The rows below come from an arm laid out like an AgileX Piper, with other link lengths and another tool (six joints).
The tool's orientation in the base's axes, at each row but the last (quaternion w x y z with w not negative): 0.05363 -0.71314 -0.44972 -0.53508; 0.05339 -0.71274 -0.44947 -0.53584; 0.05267 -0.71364 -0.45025 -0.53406; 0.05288 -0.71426 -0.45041 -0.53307; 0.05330 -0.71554 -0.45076 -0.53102; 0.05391 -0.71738 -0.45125 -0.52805; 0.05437 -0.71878 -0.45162 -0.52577; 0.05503 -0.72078 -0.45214 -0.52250; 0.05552 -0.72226 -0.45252 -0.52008; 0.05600 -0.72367 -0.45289 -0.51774; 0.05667 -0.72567 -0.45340 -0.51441; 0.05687 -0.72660 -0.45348 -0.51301; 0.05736 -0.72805 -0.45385 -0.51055
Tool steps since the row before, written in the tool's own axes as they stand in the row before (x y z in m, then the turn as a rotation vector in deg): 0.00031 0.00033 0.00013 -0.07 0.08 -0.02; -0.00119 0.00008 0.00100 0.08 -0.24 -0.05; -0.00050 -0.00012 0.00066 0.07 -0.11 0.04; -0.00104 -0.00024 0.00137 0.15 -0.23 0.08; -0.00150 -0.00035 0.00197 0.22 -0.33 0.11; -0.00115 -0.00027 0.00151 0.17 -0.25 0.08; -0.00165 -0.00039 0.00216 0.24 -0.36 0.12; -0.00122 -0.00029 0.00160 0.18 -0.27 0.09; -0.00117 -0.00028 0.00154 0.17 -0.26 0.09; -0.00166 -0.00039 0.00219 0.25 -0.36 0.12; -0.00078 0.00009 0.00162 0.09 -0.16 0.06; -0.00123 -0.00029 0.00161 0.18 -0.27 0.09; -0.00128 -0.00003 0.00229 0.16 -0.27 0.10
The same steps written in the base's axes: 0.00033 0.00006 0.00033 0.04 -0.10 -0.02; 0.00075 -0.00018 -0.00135 -0.20 0.16 -0.01; 0.00038 0.00014 -0.00073 -0.05 0.13 0.00; 0.00078 0.00029 -0.00152 -0.10 0.27 -0.01; 0.00111 0.00042 -0.00220 -0.15 0.38 0.00; 0.00084 0.00032 -0.00169 -0.11 0.29 0.00; 0.00119 0.00045 -0.00244 -0.16 0.42 0.00; 0.00086 0.00033 -0.00181 -0.12 0.31 0.00; 0.00082 0.00031 -0.00174 -0.11 0.30 -0.01; 0.00116 0.00044 -0.00248 -0.16 0.43 0.01; 0.00114 0.00037 -0.00134 -0.07 0.18 -0.02; 0.00083 0.00031 -0.00184 -0.12 0.31 0.00; 0.00148 0.00050 -0.00211 -0.11 0.31 -0.02
